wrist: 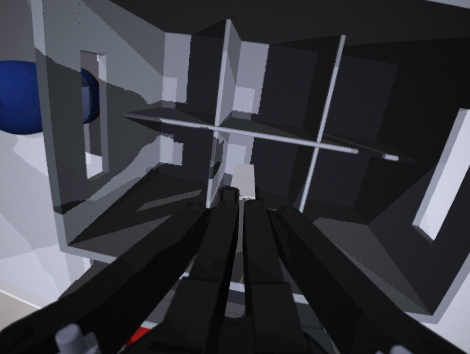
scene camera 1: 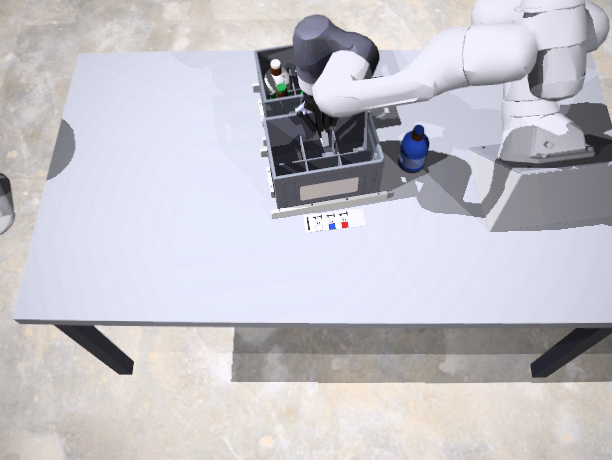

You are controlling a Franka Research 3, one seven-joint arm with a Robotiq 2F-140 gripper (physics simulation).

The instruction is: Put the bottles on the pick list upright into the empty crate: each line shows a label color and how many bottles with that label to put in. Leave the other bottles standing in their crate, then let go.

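My gripper is shut and empty, pointing down with its fingertips inside the empty front crate, near its divider grid. A blue bottle stands upright on the table, right of that crate in the scene view. In the rear crate stand a white-labelled bottle with a white cap and a green-capped bottle; the arm hides the rest. A red patch shows low in the wrist view. The pick list shows white, blue and red squares; its counts are unreadable.
The crates stand close together on the grey table. Light rails run along the front crate's front and left sides. The robot's base stands at the right, and the arm reaches over both crates.
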